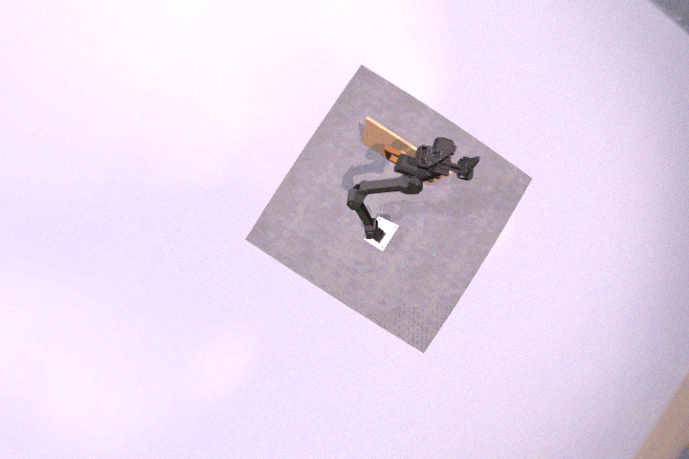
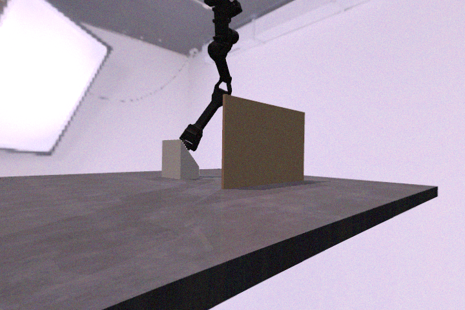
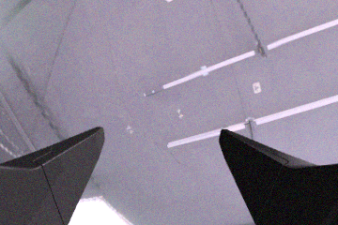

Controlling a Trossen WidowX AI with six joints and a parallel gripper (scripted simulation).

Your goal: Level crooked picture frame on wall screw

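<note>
Now: gripper tip 63 cm above the picture frame, 15 cm short of it and 11 cm to the right of it. Also, from my gripper tip: wall board (64 cm below, 16 cm ahead, 12 cm to the left).
</note>
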